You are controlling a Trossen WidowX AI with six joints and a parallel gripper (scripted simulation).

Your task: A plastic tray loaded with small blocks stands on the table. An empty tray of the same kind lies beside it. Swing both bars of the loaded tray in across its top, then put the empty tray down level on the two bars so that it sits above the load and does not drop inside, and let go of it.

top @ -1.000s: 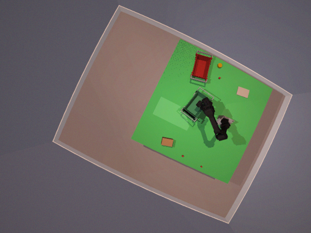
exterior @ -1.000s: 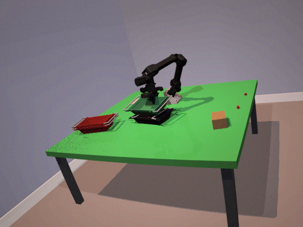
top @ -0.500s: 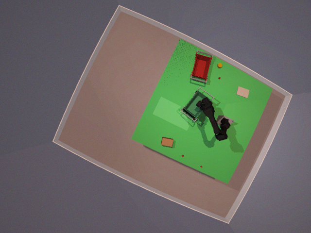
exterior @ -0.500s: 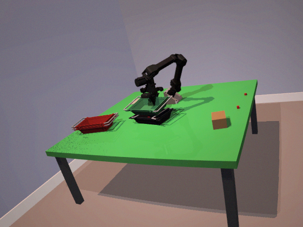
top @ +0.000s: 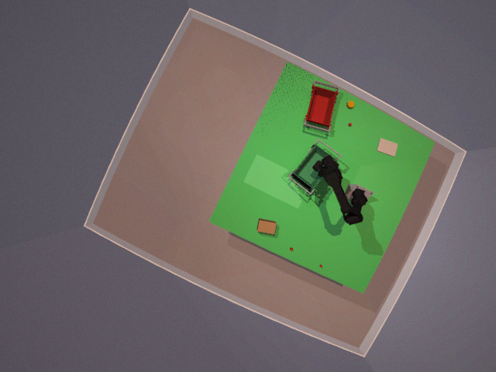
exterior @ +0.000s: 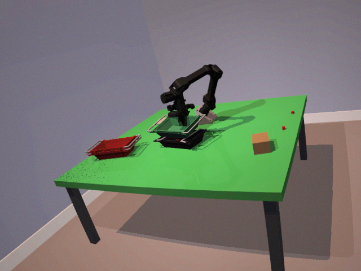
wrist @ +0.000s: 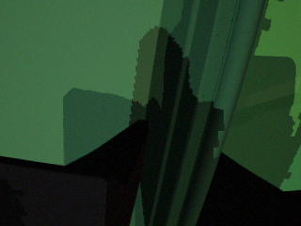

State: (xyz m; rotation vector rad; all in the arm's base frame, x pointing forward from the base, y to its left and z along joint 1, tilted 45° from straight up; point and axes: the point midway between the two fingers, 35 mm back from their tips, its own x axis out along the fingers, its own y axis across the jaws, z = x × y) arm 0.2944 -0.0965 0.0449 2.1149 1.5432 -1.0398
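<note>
Right now my gripper tip is 7 cm short of the green tray, 3 cm to the left of it and 2 cm below it. From my gripper tip the other things lie so: brown box 46 cm to the left, 23 cm ahead, 7 cm below; then tan flat plate 47 cm behind, 36 cm to the right, 10 cm below.
</note>
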